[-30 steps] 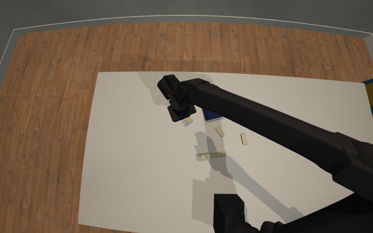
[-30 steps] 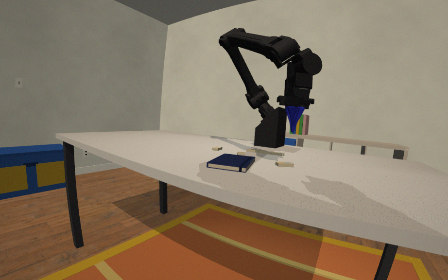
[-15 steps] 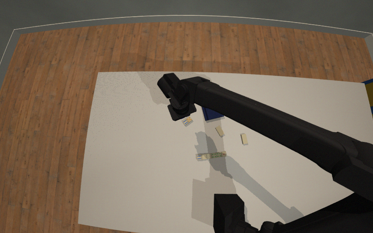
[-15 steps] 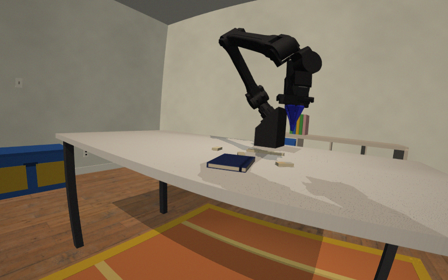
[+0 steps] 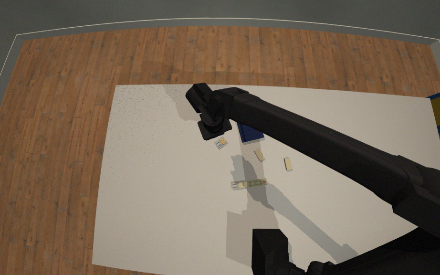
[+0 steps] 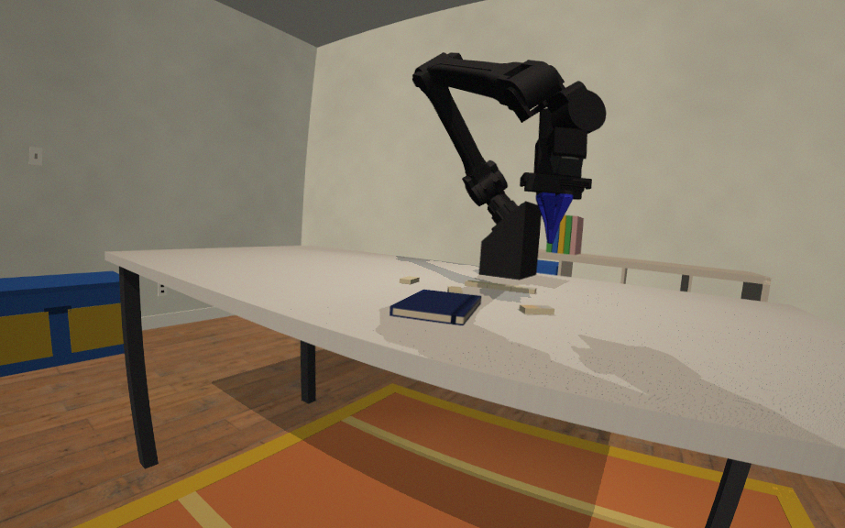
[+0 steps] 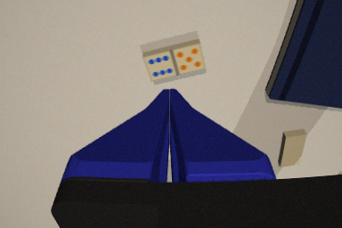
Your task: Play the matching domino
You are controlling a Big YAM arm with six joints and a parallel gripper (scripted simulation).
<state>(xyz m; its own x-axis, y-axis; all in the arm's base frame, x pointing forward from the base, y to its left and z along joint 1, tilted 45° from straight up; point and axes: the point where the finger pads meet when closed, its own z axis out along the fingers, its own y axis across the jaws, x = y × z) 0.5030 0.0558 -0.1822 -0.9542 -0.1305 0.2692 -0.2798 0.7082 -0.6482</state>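
My hand is 120 mm above the domino, 30 mm past it and 10 mm to the left of it. The rest, counted from my hand: dark blue book 150 mm to the right, 120 mm below, 50 mm ahead.
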